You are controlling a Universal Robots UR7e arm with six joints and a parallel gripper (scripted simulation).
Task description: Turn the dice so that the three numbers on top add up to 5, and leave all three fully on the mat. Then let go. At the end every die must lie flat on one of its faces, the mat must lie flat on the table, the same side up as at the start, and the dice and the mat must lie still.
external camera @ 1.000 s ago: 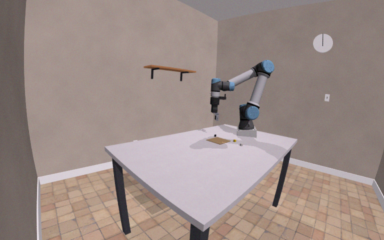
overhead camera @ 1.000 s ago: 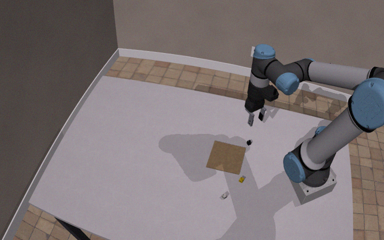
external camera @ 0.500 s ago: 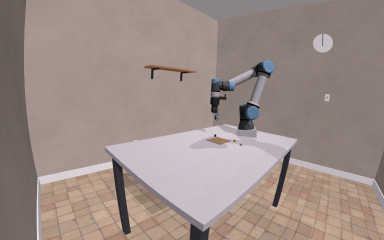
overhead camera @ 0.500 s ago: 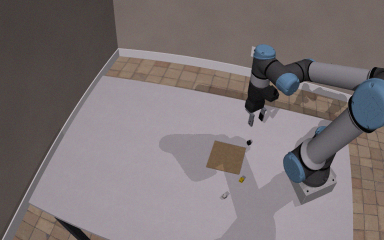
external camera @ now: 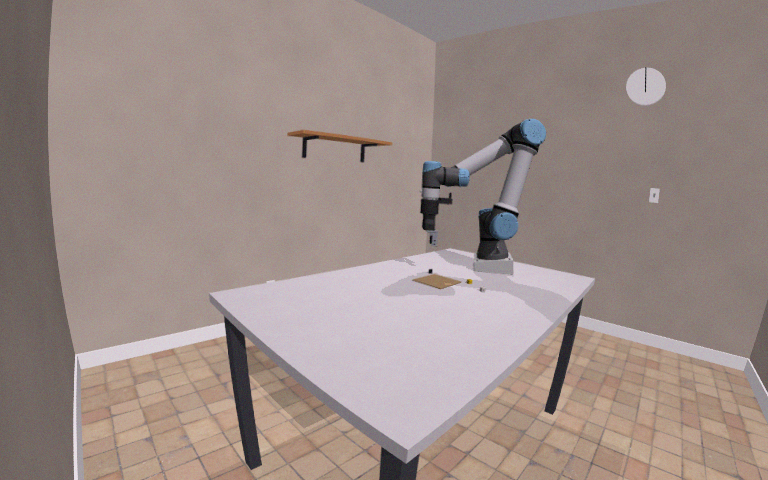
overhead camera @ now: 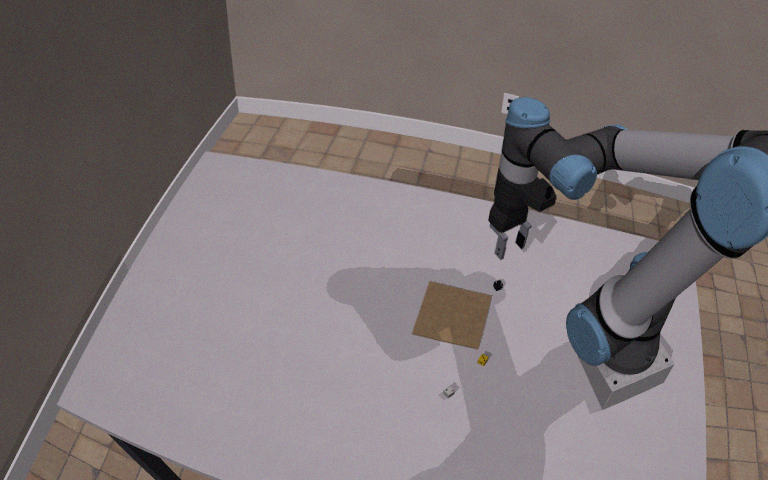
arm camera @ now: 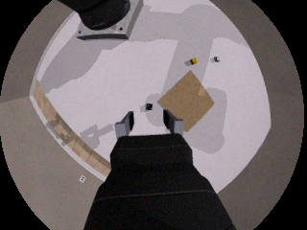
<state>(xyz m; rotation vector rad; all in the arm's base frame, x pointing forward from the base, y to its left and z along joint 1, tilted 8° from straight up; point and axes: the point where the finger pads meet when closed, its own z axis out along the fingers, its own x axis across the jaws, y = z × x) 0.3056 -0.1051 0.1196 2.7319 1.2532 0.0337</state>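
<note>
The black die lies 13 cm below my hand. Round my hand: mat: 8 cm ahead, 10 cm to the left, 14 cm below; white die: 4 cm ahead, 29 cm to the left, 13 cm below; yellow die: 1 cm behind, 20 cm to the left, 13 cm below.
</note>
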